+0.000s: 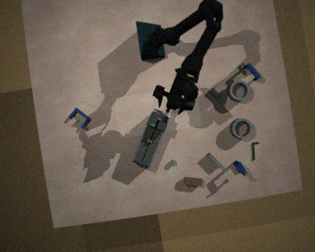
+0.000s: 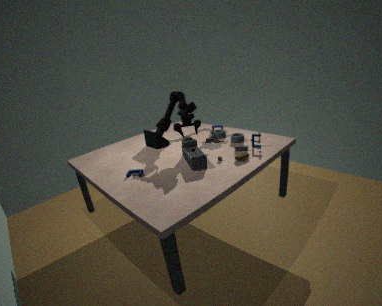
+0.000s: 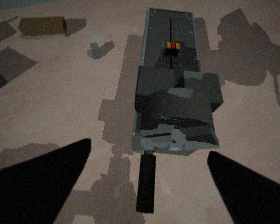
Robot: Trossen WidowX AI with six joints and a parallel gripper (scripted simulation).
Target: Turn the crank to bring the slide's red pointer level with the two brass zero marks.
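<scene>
Now: gripper tip 2 cm past the dark handle, 1 cm to the right of it and 5 cm above it. Round my gripper tip: small grey cube 25 cm ahead, 11 cm below; red pointer 13 cm ahead, 10 cm to the right, 4 cm below; grey bar 27 cm ahead, 20 cm to the left, 10 cm below.
</scene>
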